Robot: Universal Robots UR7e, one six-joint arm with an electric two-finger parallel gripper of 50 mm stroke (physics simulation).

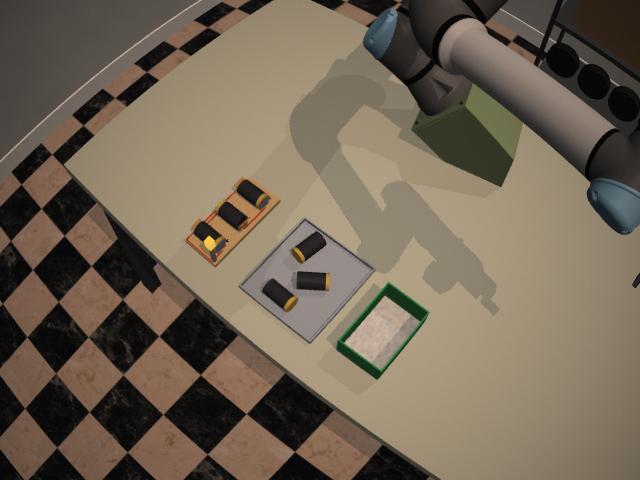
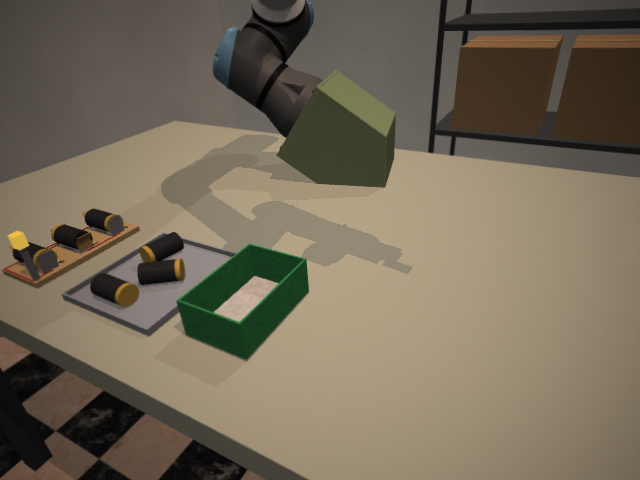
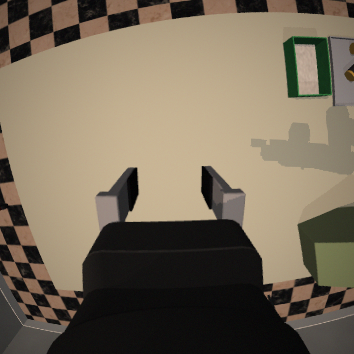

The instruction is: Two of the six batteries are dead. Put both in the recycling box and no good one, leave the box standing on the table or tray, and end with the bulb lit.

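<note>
Three black batteries with gold ends lie on the grey tray. Three more batteries sit in holders on the wooden board. The bulb on its post is bright yellow; I cannot tell whether it is lit. The green recycling box stands upright beside the tray, with no battery inside. My gripper is open and empty, high above the table, away from the box. Which batteries are dead does not show.
The table carries the olive green arm mount. The table's front edge runs close to the board, tray and box. A shelf rack with cardboard boxes stands behind the table.
</note>
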